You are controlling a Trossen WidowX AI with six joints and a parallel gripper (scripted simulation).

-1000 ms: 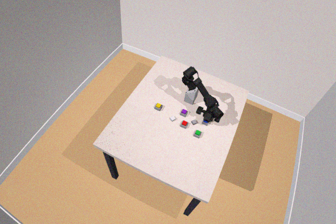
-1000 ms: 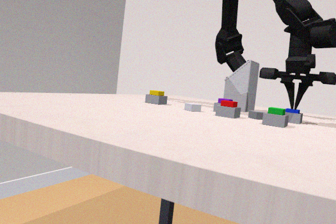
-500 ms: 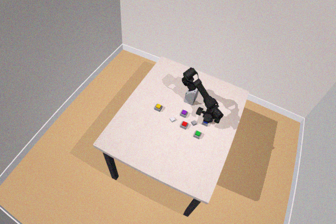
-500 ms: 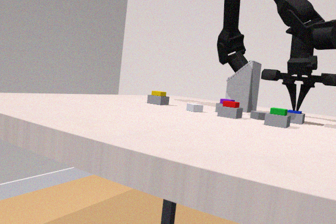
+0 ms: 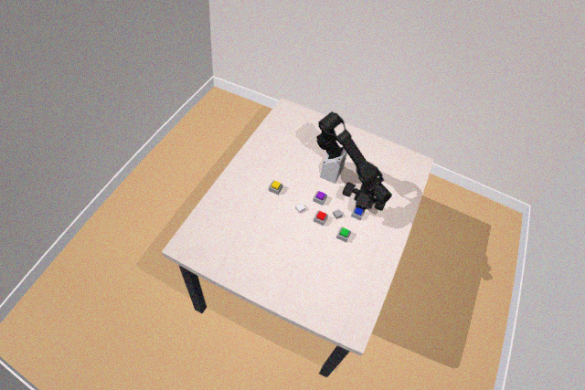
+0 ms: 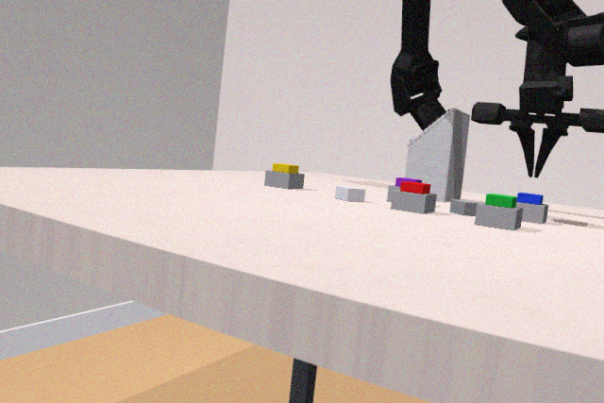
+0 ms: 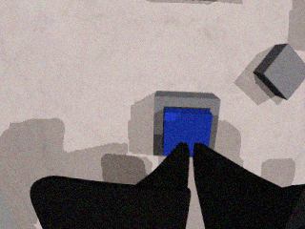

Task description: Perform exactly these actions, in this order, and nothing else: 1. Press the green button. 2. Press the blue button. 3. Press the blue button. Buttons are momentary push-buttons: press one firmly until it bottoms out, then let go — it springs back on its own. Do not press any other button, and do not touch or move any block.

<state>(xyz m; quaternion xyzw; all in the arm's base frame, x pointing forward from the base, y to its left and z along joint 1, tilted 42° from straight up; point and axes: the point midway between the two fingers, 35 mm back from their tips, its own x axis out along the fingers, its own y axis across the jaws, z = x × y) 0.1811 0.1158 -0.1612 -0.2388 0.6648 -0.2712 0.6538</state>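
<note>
Now: gripper tip 3 cm above the blue button. Round my gripper tip: dark grey block 8 cm to the right, 5 cm below, 4 cm ahead; then green button 13 cm ahead, 3 cm below, 2 cm to the right; then red button 14 cm to the right, 10 cm ahead, 3 cm below.
</note>
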